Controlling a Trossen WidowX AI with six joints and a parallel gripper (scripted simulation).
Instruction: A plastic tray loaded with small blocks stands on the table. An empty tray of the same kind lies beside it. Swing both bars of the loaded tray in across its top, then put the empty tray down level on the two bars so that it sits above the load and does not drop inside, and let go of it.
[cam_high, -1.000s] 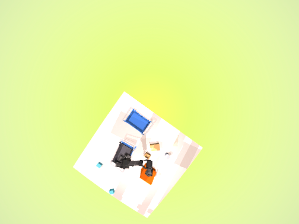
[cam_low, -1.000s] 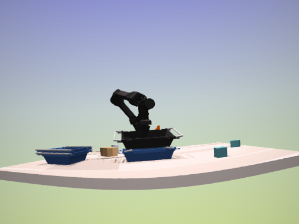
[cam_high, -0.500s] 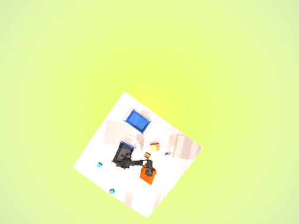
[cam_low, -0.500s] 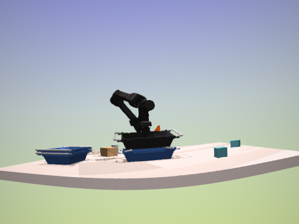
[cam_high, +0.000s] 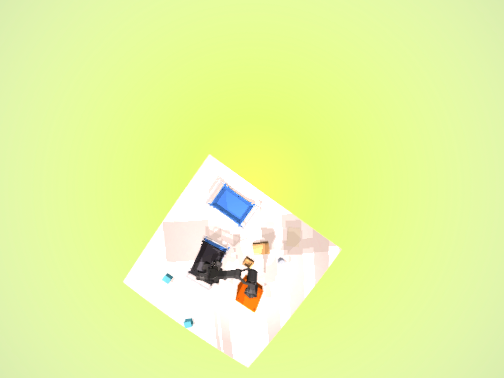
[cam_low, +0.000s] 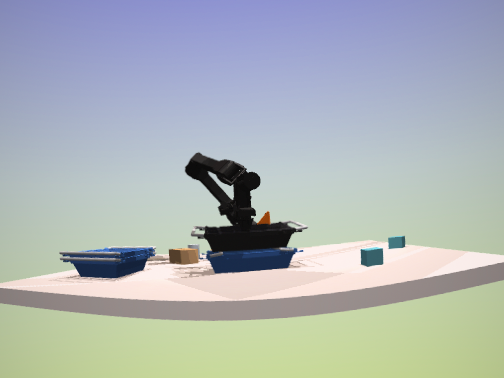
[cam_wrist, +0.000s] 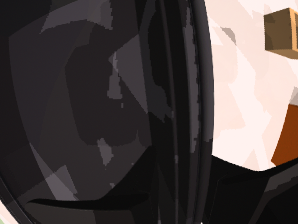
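The black tray is 80 mm ahead of my gripper tip, 20 mm to the left of it and 20 mm above it. Round my gripper tip: small grey cylinder (360 mm behind, 320 mm to the right, 60 mm below); box (300 mm to the right, 170 mm behind, 70 mm below).
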